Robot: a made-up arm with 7 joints. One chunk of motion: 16 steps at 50 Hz.
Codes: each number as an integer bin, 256 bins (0 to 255) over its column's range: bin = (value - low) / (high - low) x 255, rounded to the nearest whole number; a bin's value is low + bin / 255 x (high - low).
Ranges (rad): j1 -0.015..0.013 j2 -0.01..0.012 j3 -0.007..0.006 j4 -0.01..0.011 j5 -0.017..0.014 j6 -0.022..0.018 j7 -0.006..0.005
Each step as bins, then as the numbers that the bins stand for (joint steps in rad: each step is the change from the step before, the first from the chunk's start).
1 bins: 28 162 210 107 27 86 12
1 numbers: -0.01193 0.00398 0.00371 -0.00119 -0.01372 -0.00851 -0.00548
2 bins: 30 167 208 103 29 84 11
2 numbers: -0.01171 0.00441 0.00360 -0.00152 -0.01347 -0.00882 -0.00553
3 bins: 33 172 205 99 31 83 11
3 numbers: -0.01138 0.00484 0.00345 -0.00185 -0.01323 -0.00898 -0.00553
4 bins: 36 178 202 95 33 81 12
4 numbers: -0.01105 0.00536 0.00330 -0.00218 -0.01299 -0.00929 -0.00548
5 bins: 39 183 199 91 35 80 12
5 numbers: -0.01072 0.00579 0.00315 -0.00251 -0.01275 -0.00945 -0.00548
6 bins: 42 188 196 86 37 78 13
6 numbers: -0.01039 0.00622 0.00299 -0.00292 -0.01250 -0.00976 -0.00544
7 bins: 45 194 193 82 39 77 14
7 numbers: -0.01006 0.00674 0.00284 -0.00325 -0.01226 -0.00992 -0.00540
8 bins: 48 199 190 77 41 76 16
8 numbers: -0.00973 0.00717 0.00269 -0.00366 -0.01202 -0.01008 -0.00531
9 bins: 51 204 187 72 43 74 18
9 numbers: -0.00940 0.00760 0.00253 -0.00407 -0.01177 -0.01039 -0.00522
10 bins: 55 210 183 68 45 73 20
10 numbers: -0.00896 0.00812 0.00233 -0.00440 -0.01153 -0.01055 -0.00514
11 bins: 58 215 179 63 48 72 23
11 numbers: -0.00863 0.00855 0.00213 -0.00481 -0.01116 -0.01071 -0.00501
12 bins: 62 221 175 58 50 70 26
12 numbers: -0.00819 0.00907 0.00192 -0.00522 -0.01092 -0.01102 -0.00488
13 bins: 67 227 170 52 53 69 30
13 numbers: -0.00764 0.00958 0.00167 -0.00572 -0.01056 -0.01118 -0.00471
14 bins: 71 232 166 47 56 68 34
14 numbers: -0.00720 0.01002 0.00146 -0.00613 -0.01019 -0.01133 -0.00453
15 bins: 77 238 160 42 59 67 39
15 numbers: -0.00655 0.01053 0.00116 -0.00654 -0.00983 -0.01149 -0.00432
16 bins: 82 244 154 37 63 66 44
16 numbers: -0.00600 0.01105 0.00085 -0.00695 -0.00934 -0.01165 -0.00410
